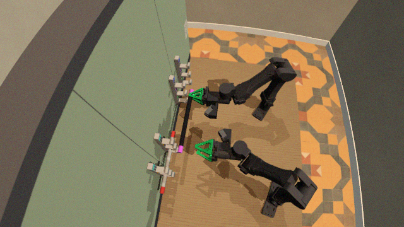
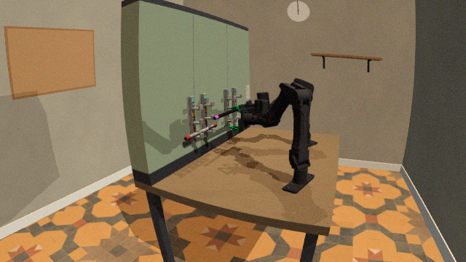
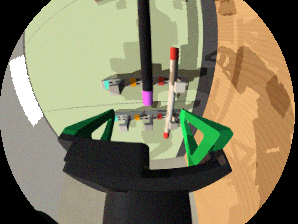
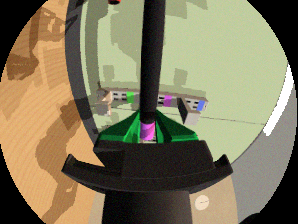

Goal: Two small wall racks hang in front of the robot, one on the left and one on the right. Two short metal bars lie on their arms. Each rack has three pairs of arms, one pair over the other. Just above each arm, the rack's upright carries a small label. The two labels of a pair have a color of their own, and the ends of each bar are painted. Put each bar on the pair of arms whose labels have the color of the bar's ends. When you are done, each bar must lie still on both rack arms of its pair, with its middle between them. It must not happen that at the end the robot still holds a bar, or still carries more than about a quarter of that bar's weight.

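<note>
My right hand is 2 cm short of the bar and 13 cm to the right of it. The rest, counted from my right hand: green wall panel (17 cm ahead, 12 cm to the left, 20 cm above).
</note>
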